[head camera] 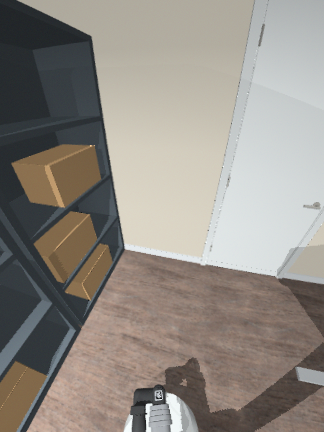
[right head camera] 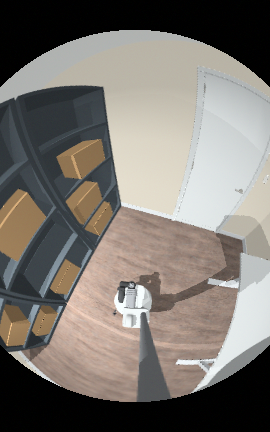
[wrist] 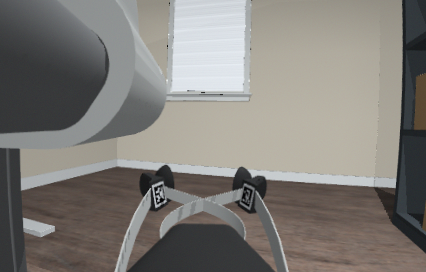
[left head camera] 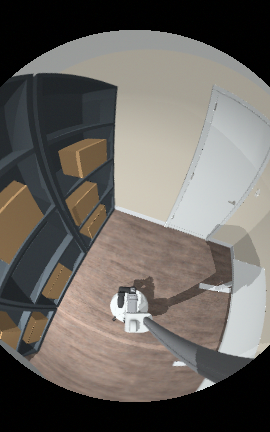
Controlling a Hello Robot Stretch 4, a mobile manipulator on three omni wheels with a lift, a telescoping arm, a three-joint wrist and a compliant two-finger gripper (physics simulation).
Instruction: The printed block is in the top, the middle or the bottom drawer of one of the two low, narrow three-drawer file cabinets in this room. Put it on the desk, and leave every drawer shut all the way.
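Frame: origin at the robot's base, x ahead, y left, z up, level; centimetres.
Seen in the pictures: gripper, between the fingertips: (right head camera: 118, 316) (wrist: 203, 180) (left head camera: 118, 322).
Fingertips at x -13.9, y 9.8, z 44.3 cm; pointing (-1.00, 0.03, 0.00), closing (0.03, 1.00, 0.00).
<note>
A point is followed by its place in that frame.
My gripper (wrist: 203, 180) {x -13.9, y 9.8, z 44.3 cm} is open and empty in the wrist view, its two dark fingertips well apart above the floor. Part of the white desk (left head camera: 245, 295) {x -12.2, y -111.3, z 69.2 cm} (right head camera: 252, 310) {x -27.6, y -107.5, z 69.2 cm} shows at the right edge of the left and right head camera views. A white desk foot (head camera: 310, 376) shows at the right edge of the head camera view. The file cabinets, their drawers and the printed block do not show in any view.
A dark shelf unit (head camera: 114, 210) (left head camera: 116, 150) (right head camera: 113, 150) {x 155.1, y 29.1, z 101.7 cm} (wrist: 400, 200) with several cardboard boxes stands on the left in the head views. A white door (head camera: 280, 150) {x 113.2, y -89.6, z 126.3 cm} is in the far wall. A window (wrist: 210, 47) {x -244.7, y 21.4, z 127.2 cm} with a blind shows in the wrist view.
</note>
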